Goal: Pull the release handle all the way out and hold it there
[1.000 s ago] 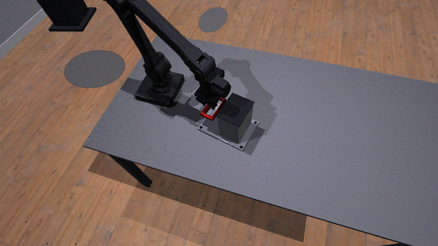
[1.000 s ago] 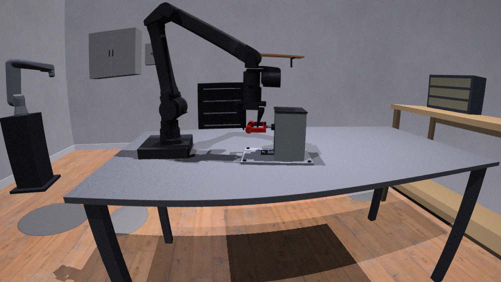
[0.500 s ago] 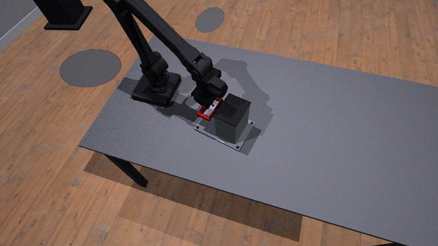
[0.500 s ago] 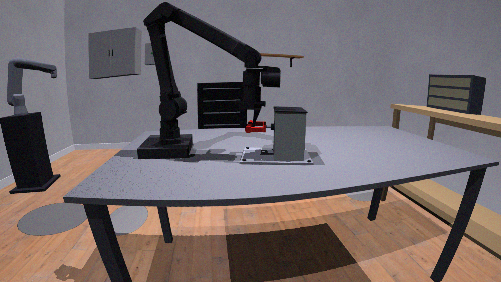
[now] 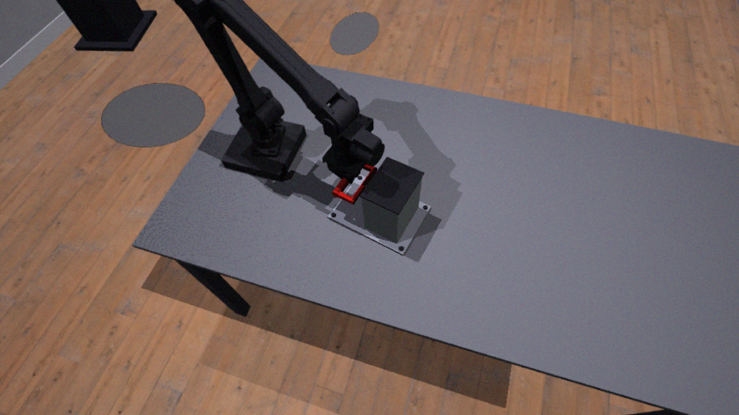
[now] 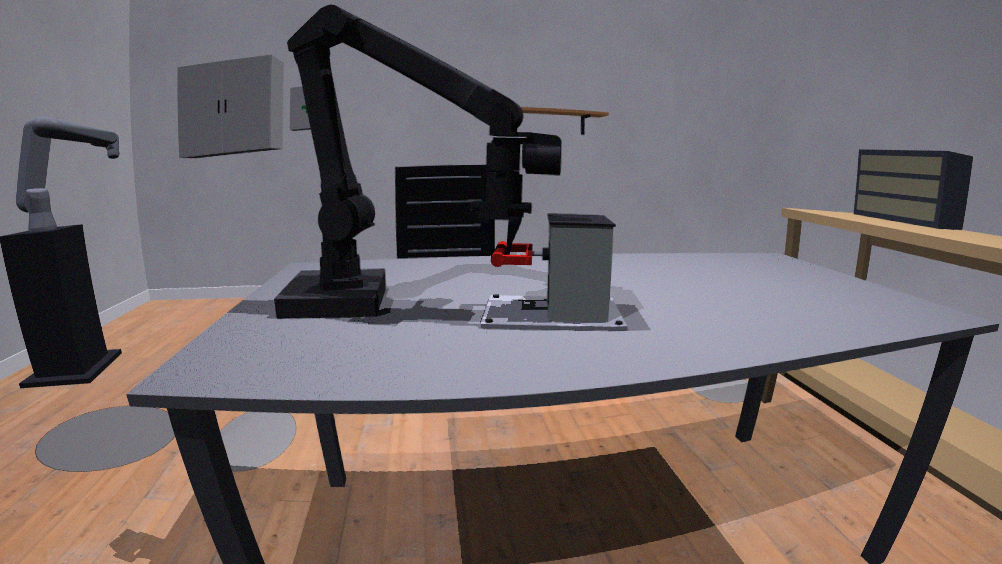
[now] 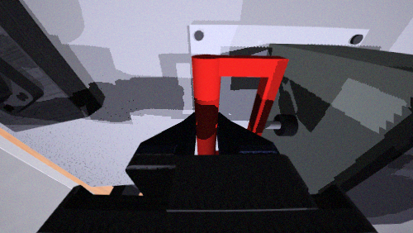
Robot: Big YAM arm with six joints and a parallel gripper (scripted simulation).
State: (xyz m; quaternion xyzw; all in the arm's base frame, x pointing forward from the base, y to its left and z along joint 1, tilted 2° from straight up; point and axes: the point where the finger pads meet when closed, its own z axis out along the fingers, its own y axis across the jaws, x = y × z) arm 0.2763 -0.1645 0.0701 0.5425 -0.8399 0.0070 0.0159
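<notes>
Right now my hand is 90 mm short of the bolted base plate, 40 mm to the left of it and 100 mm above it.
</notes>
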